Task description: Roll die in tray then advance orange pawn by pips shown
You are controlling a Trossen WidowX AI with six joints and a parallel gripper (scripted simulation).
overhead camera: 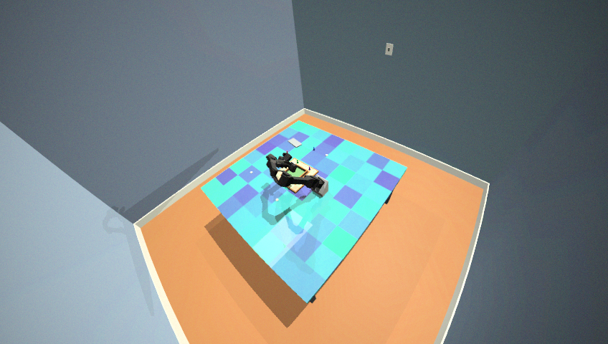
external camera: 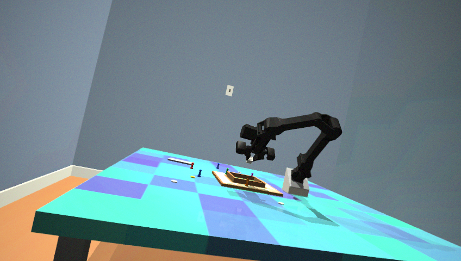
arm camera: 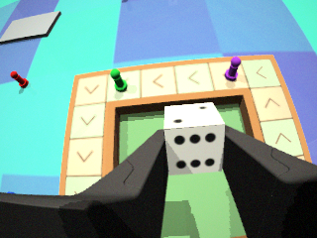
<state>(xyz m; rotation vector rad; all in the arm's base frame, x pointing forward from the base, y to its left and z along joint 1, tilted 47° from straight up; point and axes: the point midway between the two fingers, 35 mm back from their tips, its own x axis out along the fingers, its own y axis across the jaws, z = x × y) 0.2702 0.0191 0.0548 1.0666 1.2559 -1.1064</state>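
Now: the die right at my gripper tip. The rest, counted from my gripper tip: purple pawn: 60 mm behind, 120 mm to the right, 90 mm below; green felt tray: 110 mm below; orange pawn: 10 mm ahead, 120 mm to the left, 90 mm below.
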